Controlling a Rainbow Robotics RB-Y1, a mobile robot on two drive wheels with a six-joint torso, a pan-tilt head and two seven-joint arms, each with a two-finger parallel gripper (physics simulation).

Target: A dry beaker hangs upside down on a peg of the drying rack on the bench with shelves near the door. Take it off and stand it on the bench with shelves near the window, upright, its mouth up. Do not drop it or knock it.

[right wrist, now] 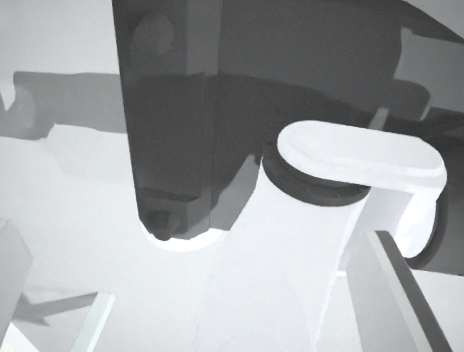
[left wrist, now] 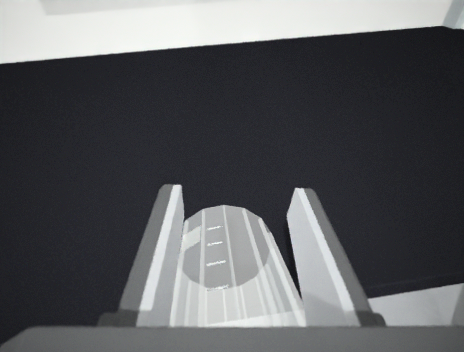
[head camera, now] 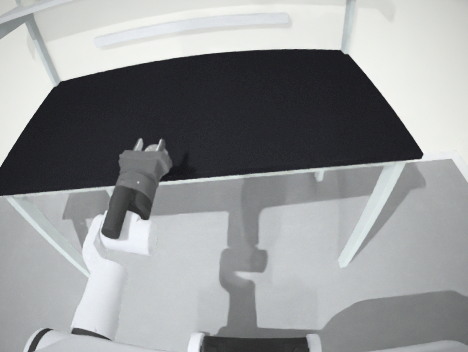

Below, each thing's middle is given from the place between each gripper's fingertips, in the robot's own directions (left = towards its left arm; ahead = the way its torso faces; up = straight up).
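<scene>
With my right gripper I am 50 cm to the right of the clear beaker [left wrist: 230, 273]. That gripper is also 48 cm short of the beaker, and it is 41 cm below it.
From my left hand, I see the clear beaker 10 mm to the left, 20 mm behind and 50 mm below.
</scene>
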